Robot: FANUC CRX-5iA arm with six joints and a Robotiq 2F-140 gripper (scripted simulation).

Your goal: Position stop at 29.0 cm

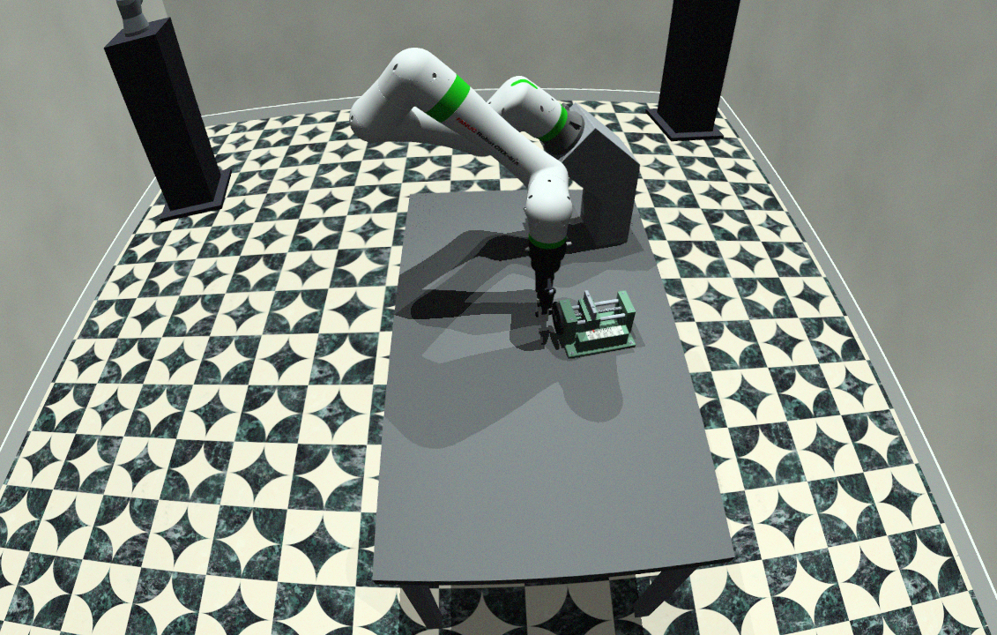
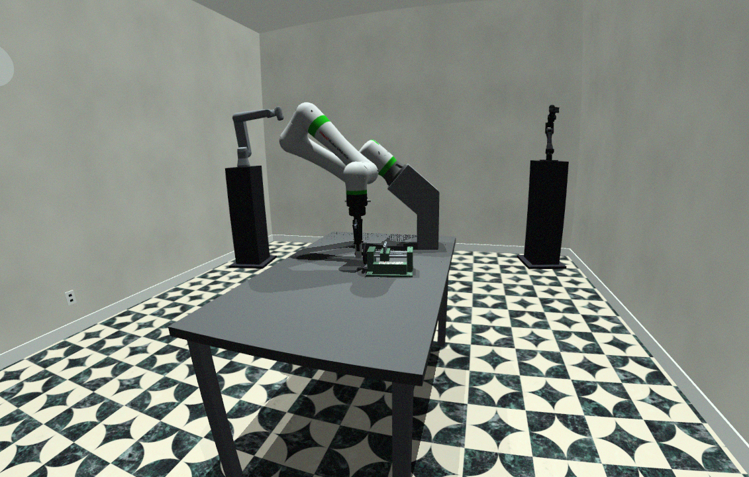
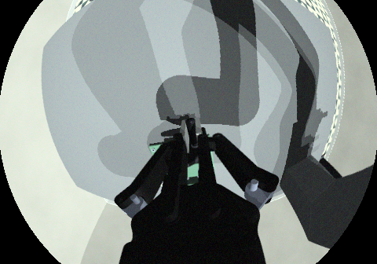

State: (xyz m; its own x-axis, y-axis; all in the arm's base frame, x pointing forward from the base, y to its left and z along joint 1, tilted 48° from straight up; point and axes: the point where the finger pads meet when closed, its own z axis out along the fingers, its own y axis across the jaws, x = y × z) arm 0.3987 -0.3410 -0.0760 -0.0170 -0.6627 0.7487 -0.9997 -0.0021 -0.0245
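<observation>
Right now my hand is 50 mm short of the green stop fixture, 120 mm to the right of it and 10 mm below it. Round my hand: black handwheel (10 mm ahead, 20 mm to the left, 10 mm below).
</observation>
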